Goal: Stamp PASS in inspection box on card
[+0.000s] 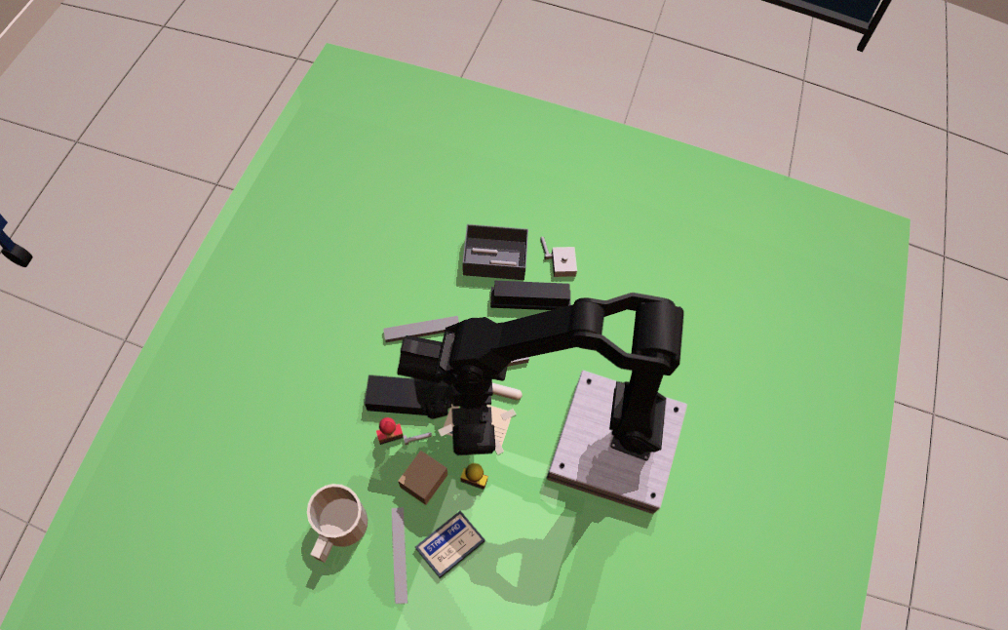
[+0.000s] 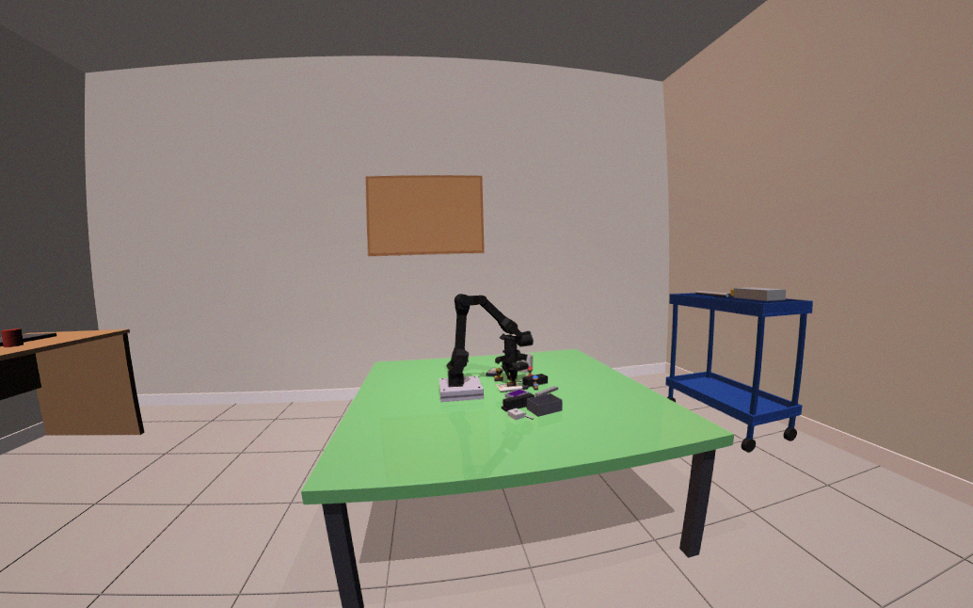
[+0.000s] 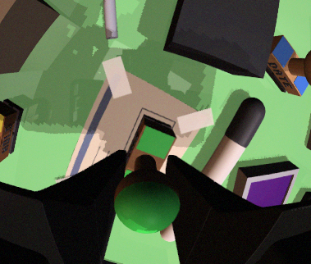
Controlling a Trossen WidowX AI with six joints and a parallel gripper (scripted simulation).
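Right now my gripper tip is 2 cm past the taped card, 1 cm to the right of it and 3 cm above it. From my gripper tip the other things lie so: green-knobbed PASS stamp (right at my gripper tip); yellow stamp (5 cm behind, 10 cm to the left, 1 cm below); marker (2 cm ahead, 5 cm to the right, 2 cm below).
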